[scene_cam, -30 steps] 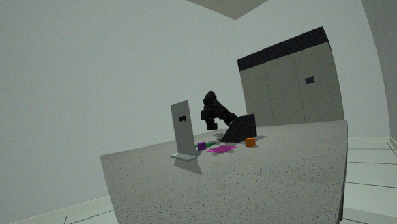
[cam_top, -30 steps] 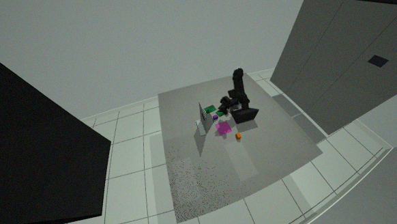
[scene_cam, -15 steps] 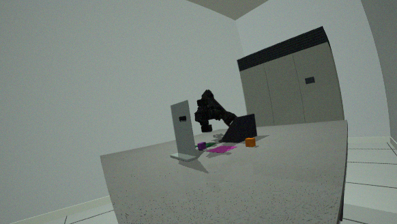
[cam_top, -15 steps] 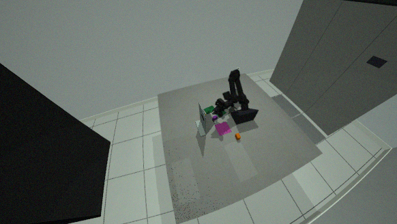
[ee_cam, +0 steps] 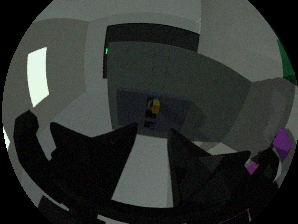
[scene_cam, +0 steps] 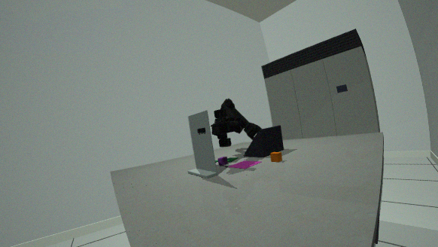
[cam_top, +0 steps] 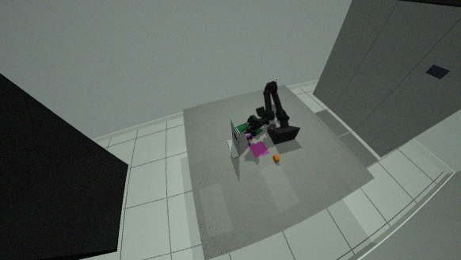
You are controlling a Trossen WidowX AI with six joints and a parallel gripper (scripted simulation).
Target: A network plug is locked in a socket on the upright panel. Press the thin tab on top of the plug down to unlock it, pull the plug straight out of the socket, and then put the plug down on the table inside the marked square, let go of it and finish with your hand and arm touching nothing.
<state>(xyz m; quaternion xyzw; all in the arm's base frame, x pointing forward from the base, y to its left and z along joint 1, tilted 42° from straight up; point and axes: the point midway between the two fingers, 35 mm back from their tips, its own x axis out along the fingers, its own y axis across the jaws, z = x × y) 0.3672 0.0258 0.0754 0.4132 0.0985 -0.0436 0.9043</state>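
My gripper tip is 5 cm short of the network plug and 1 cm to the left of it. Also, from my gripper tip: magenta square 19 cm below, 10 cm behind, 8 cm to the left; then grey panel 8 cm ahead, 7 cm below.
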